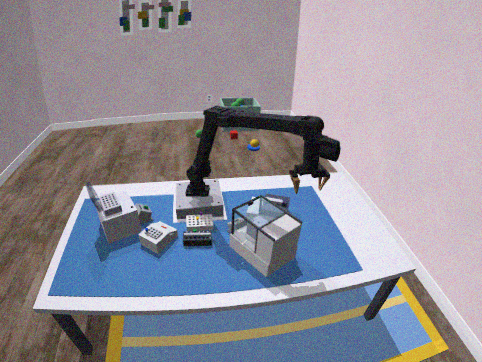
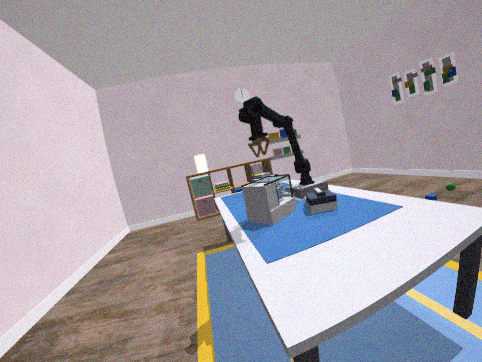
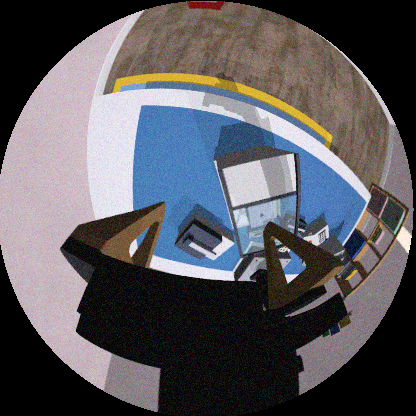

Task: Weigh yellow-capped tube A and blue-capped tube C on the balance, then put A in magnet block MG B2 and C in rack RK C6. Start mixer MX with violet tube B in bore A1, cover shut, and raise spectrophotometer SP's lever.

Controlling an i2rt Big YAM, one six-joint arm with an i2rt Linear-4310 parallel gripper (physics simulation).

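Places are measured from the arm's base along level axes (x ahead, y left, z up), in centimetres.
Pixels of known places: gripper, fingertip midpoint: (image 1: 308,191) (image 2: 260,156) (image 3: 218,217); arm's base, link origin: (image 1: 197,191) (image 2: 306,183) (image 3: 261,274).
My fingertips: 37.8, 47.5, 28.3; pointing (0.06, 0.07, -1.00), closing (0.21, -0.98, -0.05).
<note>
For each thing: its middle in the pictures, then the offset to it from my fingertips, as dx, dy, dz. "pt": a spot on its surface instead.
- balance, body centre: (image 3: 257,209) (image 1: 257,228) (image 2: 274,194) -5.6, -17.0, -23.9
- low device with a dark top, body centre: (image 3: 204,242) (image 1: 268,206) (image 2: 319,197) -30.0, -10.4, -29.9
- white rack, body centre: (image 1: 199,222) -18.7, -44.1, -33.5
- dark block, body centre: (image 1: 197,237) (image 3: 294,224) -7.1, -43.6, -32.6
- large box, body centre: (image 1: 124,211) (image 3: 321,259) (image 2: 269,182) -14.6, -81.0, -26.5
- small white box, body centre: (image 1: 158,234) (image 3: 315,235) -5.8, -61.8, -31.5
- small grey unit, surface spot: (image 1: 144,213) pt -17.2, -71.6, -29.1
My gripper (image 1: 309,191) (image 2: 259,150) (image 3: 218,217) is open and empty, pointing down high above the table's right part, near the balance. The balance (image 1: 282,242) (image 2: 261,206) (image 3: 257,182) is a pale box with a glass chamber. A low device with a dark top (image 1: 280,200) (image 2: 321,202) (image 3: 205,231) sits beside it, possibly SP. A white rack (image 1: 192,223) stands before the arm base, with tiny yellow and violet spots on top; a dark block (image 1: 197,240) is in front of it. A large box (image 1: 121,223), likely MX, has its cover (image 1: 93,197) raised. Tube seating and labels are too small to read.
A small white box (image 1: 159,242) with holes, a blue spot and a red mark stands between the large box and the dark block. A small grey unit (image 1: 144,213) is beside the large box. The arm base (image 1: 199,204) stands at the table's back.
</note>
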